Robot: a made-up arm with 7 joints.
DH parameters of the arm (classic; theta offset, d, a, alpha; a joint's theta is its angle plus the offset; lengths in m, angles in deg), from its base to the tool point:
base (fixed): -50.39 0 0.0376 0
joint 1: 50.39 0.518 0.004 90
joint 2: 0 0.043 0.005 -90
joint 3: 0 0.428 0.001 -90
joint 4: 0 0.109 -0.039 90
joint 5: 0 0.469 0.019 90
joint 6: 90 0.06 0.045 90
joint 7: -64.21 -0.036 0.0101 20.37
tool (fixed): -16.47 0.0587 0 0
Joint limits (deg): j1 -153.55..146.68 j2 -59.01..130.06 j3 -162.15..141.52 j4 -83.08..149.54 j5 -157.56..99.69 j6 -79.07..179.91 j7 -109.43..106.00
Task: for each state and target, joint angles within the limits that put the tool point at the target. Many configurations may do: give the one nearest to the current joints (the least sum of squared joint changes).
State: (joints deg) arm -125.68 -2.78 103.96 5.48 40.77 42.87 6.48
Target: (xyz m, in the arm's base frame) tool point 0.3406 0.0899 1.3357
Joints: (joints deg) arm -122.47 8.06 106.41 34.13 41.89 42.78 3.07
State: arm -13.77 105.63 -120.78 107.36 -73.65 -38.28 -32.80
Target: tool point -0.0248 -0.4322 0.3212
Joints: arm 2.87 112.40 -120.71 134.92 -70.09 -37.83 -31.49
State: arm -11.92 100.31 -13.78 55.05 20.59 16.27 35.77
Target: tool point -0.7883 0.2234 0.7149
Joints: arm -19.51 103.33 -11.00 46.62 20.50 17.01 36.52
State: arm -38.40 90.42 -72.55 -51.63 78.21 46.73 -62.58
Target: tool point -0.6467 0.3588 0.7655
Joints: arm -1.91 75.95 -83.92 -56.28 78.28 47.29 -61.88
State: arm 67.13 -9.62 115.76 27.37 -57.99 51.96 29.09
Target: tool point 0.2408 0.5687 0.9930
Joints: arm 29.96 -52.46 90.27 69.35 -52.91 50.30 24.18
